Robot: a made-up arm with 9 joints. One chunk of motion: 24 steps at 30 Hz.
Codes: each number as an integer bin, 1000 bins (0 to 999) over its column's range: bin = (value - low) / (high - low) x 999, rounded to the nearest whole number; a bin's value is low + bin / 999 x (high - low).
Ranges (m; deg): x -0.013..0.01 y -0.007..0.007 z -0.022..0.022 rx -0.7..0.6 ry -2..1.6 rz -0.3..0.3
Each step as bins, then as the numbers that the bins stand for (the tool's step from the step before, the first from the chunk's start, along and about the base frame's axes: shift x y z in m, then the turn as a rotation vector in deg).
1 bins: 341 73 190 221 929 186
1 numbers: -0.00515 -0.00598 -0.01363 -0.412 1.348 -0.188
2 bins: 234 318 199 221 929 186
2 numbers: -0.00761 -0.00254 -0.01324 -0.412 1.348 -0.188
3 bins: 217 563 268 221 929 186
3 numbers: -0.00800 0.00089 -0.01020 -0.412 1.348 -0.188
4 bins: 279 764 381 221 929 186
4 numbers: -0.00658 0.00371 -0.00522 -0.412 1.348 -0.188
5 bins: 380 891 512 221 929 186
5 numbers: -0.00425 0.00549 0.00055 -0.412 1.348 -0.188
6 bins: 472 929 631 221 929 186
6 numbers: -0.00213 0.00602 0.00579 -0.412 1.348 -0.188
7 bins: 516 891 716 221 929 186
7 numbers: -0.00112 0.00549 0.00954 -0.412 1.348 -0.188
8 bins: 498 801 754 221 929 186
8 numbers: -0.00153 0.00423 0.01121 -0.412 1.348 -0.188
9 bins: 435 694 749 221 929 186
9 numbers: -0.00298 0.00273 0.01099 -0.412 1.348 -0.188
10 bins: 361 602 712 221 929 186
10 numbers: -0.00469 0.00144 0.00936 -0.412 1.348 -0.188
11 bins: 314 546 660 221 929 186
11 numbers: -0.00577 0.00065 0.00707 -0.412 1.348 -0.188
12 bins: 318 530 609 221 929 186
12 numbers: -0.00568 0.00043 0.00482 -0.412 1.348 -0.188
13 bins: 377 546 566 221 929 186
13 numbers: -0.00432 0.00065 0.00293 -0.412 1.348 -0.188
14 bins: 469 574 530 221 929 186
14 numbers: -0.00220 0.00104 0.00134 -0.412 1.348 -0.188
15 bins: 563 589 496 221 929 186
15 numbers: -0.00004 0.00125 -0.00015 -0.412 1.348 -0.188
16 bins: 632 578 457 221 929 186
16 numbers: 0.00155 0.00110 -0.00187 -0.412 1.348 -0.188
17 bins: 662 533 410 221 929 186
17 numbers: 0.00224 0.00047 -0.00394 -0.412 1.348 -0.188
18 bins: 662 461 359 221 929 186
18 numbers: 0.00224 -0.00054 -0.00619 -0.412 1.348 -0.188
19 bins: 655 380 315 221 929 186
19 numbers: 0.00208 -0.00167 -0.00813 -0.412 1.348 -0.188
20 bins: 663 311 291 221 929 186
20 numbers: 0.00226 -0.00264 -0.00918 -0.412 1.348 -0.188
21 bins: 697 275 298 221 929 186
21 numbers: 0.00305 -0.00315 -0.00887 -0.412 1.348 -0.188
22 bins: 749 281 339 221 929 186
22 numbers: 0.00424 -0.00306 -0.00707 -0.412 1.348 -0.188
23 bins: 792 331 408 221 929 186
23 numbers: 0.00523 -0.00236 -0.00403 -0.412 1.348 -0.188
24 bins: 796 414 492 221 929 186
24 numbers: 0.00533 -0.00120 -0.00033 -0.412 1.348 -0.188
